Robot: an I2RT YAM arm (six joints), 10 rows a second.
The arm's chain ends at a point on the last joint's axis. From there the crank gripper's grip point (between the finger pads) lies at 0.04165 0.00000 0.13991 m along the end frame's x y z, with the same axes.
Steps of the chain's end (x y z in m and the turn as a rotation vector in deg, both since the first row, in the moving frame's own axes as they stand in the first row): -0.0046 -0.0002 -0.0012 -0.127 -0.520 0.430; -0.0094 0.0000 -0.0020 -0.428 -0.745 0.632; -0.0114 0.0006 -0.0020 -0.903 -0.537 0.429; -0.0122 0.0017 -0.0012 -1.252 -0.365 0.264; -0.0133 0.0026 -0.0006 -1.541 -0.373 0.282; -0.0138 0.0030 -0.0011 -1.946 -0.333 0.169; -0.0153 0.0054 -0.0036 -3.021 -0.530 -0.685; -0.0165 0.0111 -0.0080 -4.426 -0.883 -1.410; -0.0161 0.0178 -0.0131 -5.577 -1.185 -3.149
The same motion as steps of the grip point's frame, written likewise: -0.0059 0.0004 -0.0008 -0.127 -0.520 0.430; -0.0112 0.0015 -0.0015 -0.428 -0.745 0.632; -0.0127 0.0031 -0.0016 -0.903 -0.537 0.429; -0.0131 0.0049 -0.0010 -1.252 -0.365 0.264; -0.0142 0.0066 -0.0004 -1.541 -0.373 0.282; -0.0146 0.0079 -0.0009 -1.946 -0.333 0.169; -0.0166 0.0123 -0.0034 -3.021 -0.530 -0.685; -0.0185 0.0209 -0.0078 -4.426 -0.883 -1.410; -0.0187 0.0292 -0.0128 -5.577 -1.185 -3.149
